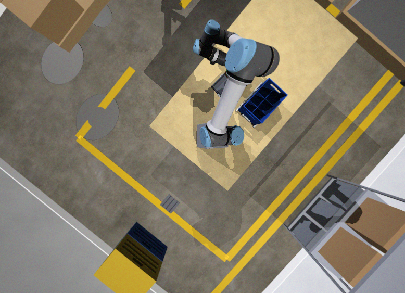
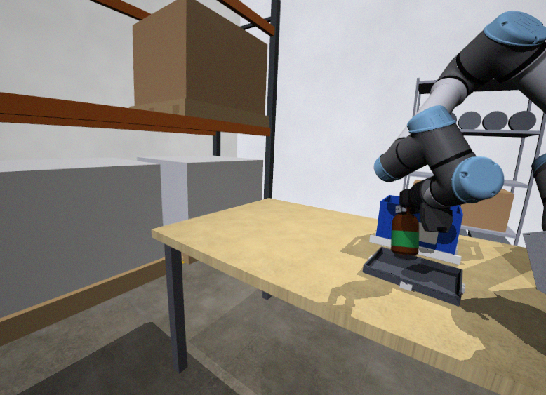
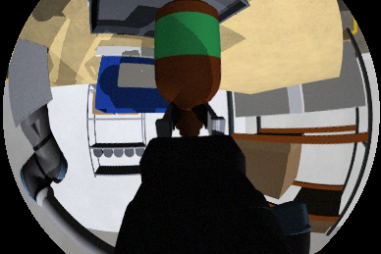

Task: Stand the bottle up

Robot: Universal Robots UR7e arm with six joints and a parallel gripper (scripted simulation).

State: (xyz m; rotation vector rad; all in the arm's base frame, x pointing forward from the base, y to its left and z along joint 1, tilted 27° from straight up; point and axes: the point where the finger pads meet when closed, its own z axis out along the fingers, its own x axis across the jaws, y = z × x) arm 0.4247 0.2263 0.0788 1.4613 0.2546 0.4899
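The bottle lies 1 cm to the left of my hand and 5 cm below it. Round my hand: dark grey tray (5 cm behind, 1 cm to the right, 19 cm below); then blue crate (4 cm behind, 30 cm to the right, 12 cm below).
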